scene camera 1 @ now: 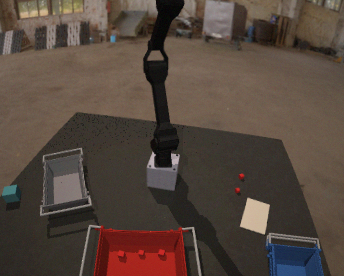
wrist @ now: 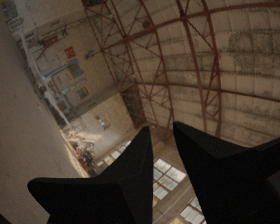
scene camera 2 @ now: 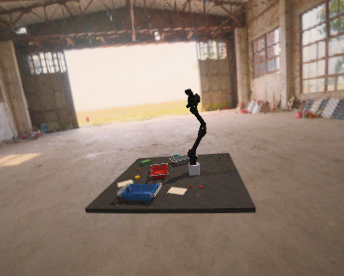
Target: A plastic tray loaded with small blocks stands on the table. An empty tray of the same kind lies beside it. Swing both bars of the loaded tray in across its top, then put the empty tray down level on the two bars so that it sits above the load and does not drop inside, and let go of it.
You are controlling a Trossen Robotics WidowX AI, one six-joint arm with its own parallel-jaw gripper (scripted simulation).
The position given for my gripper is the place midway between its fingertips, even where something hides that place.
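I can see my gripper (wrist: 161,130). There is a beige card (scene camera 1: 255,216), and there is a grey tray (scene camera 1: 64,186) too, though in the wrist view the tray is out of frame.
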